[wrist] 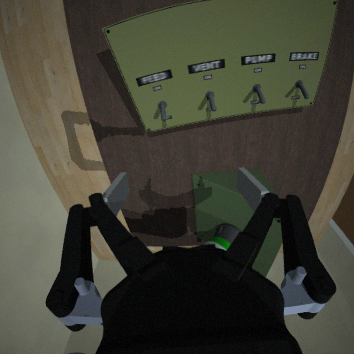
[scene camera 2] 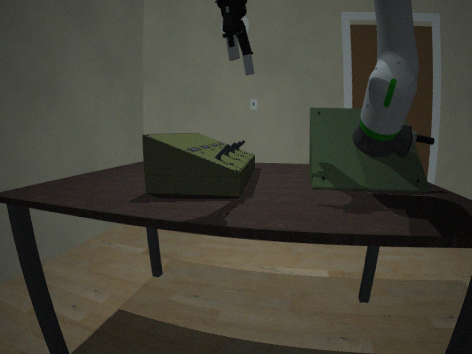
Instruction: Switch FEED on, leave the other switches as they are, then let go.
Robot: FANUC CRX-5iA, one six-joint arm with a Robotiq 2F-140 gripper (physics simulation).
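Pixels of known places: gripper, between the fingertips: [wrist: 182,179] [scene camera 2: 243,67]; arm's base, origin of its link: [wrist: 233,238] [scene camera 2: 374,139].
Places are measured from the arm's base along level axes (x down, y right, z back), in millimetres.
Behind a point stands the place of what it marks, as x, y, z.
Note:
The switch box [scene camera 2: 192,172] {82, -337, -474} [wrist: 220,37] {8, -132, -593} is olive green with a sloped face and stands on the table. In the wrist view its labels read FEED, VENT, PUMP and BRAKE from left to right, each above an ON mark. Below them stand the levers: the FEED switch [wrist: 163,111] {27, -250, -428} at the far left, then the VENT switch [wrist: 211,102] {25, -138, -453}, the PUMP switch [wrist: 258,95] {29, -25, -480} and the BRAKE switch [wrist: 302,90] {29, 93, -509}. I cannot tell for certain which levers are on. My gripper [scene camera 2: 241,60] {-204, -201, -385} [wrist: 182,179] {-204, -201, -385} is open and empty, high above the table and apart from the levers.
The dark wooden table [scene camera 2: 285,210] {141, -386, -226} [wrist: 150,155] {141, -311, -257} carries the box. A green mounting block [scene camera 2: 332,150] {37, -58, -140} [wrist: 217,195] {54, -78, -161} stands at the right in the scene view, with the arm's base [scene camera 2: 382,142] {5, -80, 11} on it. Shadows of the arm fall across the table.

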